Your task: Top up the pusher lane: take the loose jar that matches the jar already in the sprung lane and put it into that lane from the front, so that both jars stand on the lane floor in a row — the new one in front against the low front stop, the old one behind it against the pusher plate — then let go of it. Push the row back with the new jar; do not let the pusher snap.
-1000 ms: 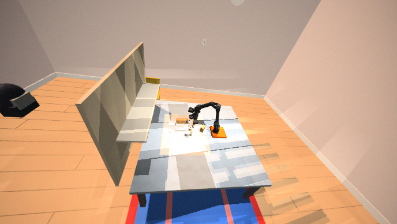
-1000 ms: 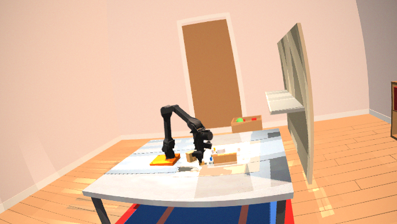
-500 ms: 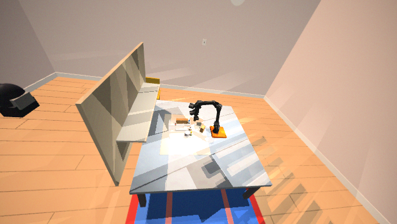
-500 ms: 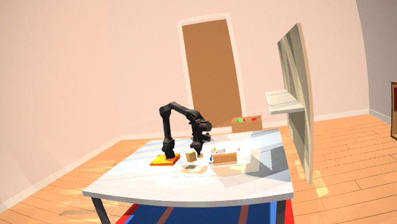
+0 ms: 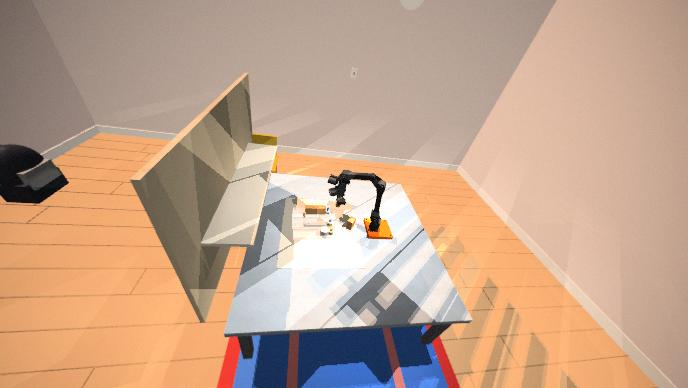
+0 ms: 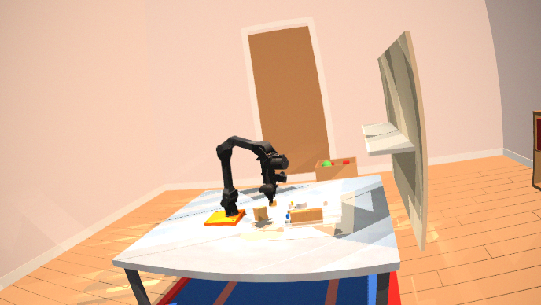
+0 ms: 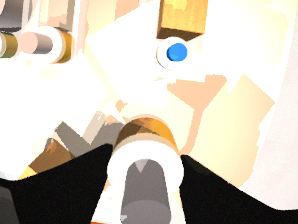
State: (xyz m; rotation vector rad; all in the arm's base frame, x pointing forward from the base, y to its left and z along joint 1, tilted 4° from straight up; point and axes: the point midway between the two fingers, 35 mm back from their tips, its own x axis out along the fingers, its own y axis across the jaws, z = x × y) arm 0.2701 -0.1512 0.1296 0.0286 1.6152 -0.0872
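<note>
My gripper tip is now 90 mm past the small brown box, 110 mm to the right of it and 90 mm above it. From my gripper tip the other things lie so: shelf 570 mm ahead, 90 mm to the left, 240 mm above; then clear lane unit 210 mm ahead, 80 mm to the left, 110 mm below.
</note>
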